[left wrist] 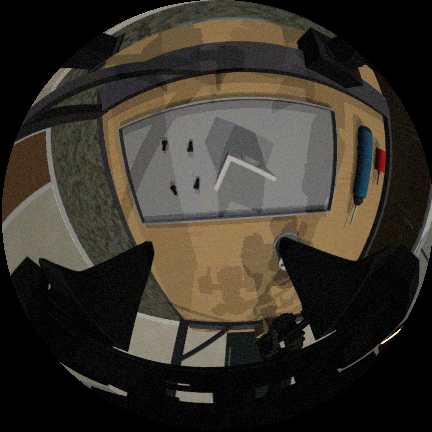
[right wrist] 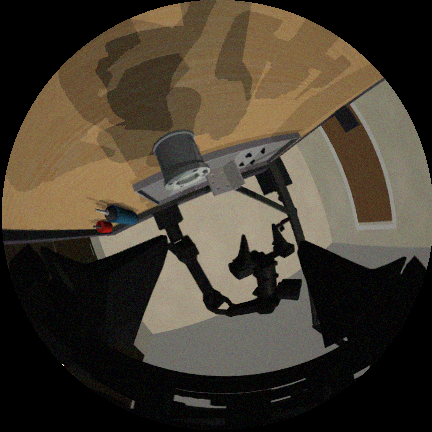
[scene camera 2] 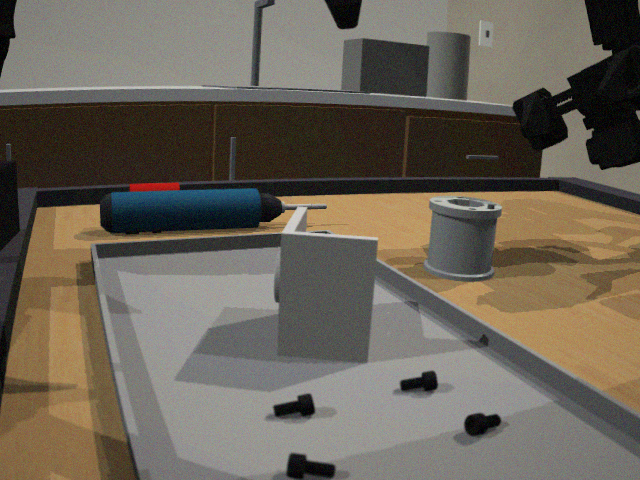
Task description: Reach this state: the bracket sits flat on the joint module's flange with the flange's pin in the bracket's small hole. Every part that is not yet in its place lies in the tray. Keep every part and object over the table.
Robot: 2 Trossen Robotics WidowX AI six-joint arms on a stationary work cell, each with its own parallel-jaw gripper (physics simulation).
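Places are measured from the left arm's base along level axes (x right, y ahead, z up), in metres.
Pixels of known places: left gripper, fingertip midpoint: point(left wrist: 216, 246) point(right wrist: 258, 228) point(scene camera 2: 378, 11); right gripper, fingertip midpoint: point(left wrist: 287, 314) point(right wrist: 235, 245) point(scene camera 2: 560, 117); left arm's base at its link origin: point(right wrist: 170, 224).
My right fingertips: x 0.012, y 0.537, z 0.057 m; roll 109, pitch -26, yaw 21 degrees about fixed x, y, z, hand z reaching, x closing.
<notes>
Ahead of a thing's pixels: the offset from my right fingertips to its top centre. "spot": to the spot under its first point.
The grey L-shaped bracket {dx +0.140, dy -0.254, dz -0.066 m} point(scene camera 2: 325, 294) point(left wrist: 252, 168) point(right wrist: 225, 179) stands on its edges in the tray {dx +0.157, dy -0.270, dz -0.124 m} point(scene camera 2: 180, 245) point(left wrist: 240, 218). The grey joint module {dx +0.014, dy -0.101, dz -0.076 m} point(scene camera 2: 461, 242) point(right wrist: 179, 157) stands upright on the table outside the tray, flange up, with a small dark pin {dx +0.036, dy -0.088, dz -0.076 m} point(scene camera 2: 491, 206) on the flange. In the left wrist view a left finger hides much of the module. My left gripper point(left wrist: 216, 246) point(right wrist: 258, 228) is open and empty, high above the table. My right gripper is open and empty, raised beyond the module at the right of the scene view.
Several black screws {dx +0.217, dy -0.223, dz -0.126 m} point(scene camera 2: 419, 381) {dx +0.230, dy -0.290, dz -0.126 m} point(left wrist: 190, 146) point(right wrist: 249, 159) lie in the tray beside the bracket. A blue tool {spot: dx -0.116, dy -0.330, dz -0.115 m} point(scene camera 2: 186, 209) point(left wrist: 364, 165) point(right wrist: 121, 214) with a thin tip lies behind the tray, with a red-handled tool {dx -0.222, dy -0.347, dz -0.106 m} point(scene camera 2: 155, 187) point(left wrist: 380, 161) point(right wrist: 104, 227) beside it. A dark rim {spot: dx -0.336, dy -0.083, dz -0.130 m} point(scene camera 2: 361, 186) edges the table.
</notes>
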